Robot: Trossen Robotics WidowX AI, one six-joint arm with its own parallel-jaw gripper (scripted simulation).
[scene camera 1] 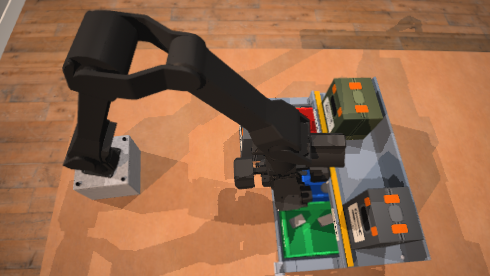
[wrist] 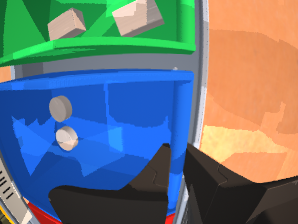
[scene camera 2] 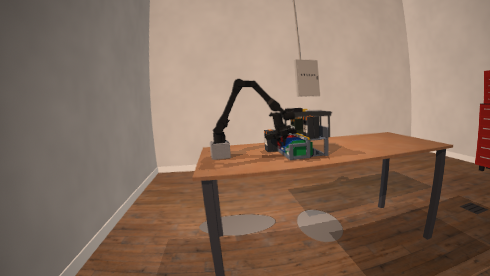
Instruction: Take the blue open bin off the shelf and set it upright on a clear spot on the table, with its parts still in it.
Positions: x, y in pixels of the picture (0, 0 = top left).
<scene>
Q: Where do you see a green bin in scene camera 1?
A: At 309, 238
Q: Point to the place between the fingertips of my gripper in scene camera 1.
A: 280, 181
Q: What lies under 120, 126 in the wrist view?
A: A blue open bin.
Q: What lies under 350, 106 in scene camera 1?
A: An olive case.
</scene>
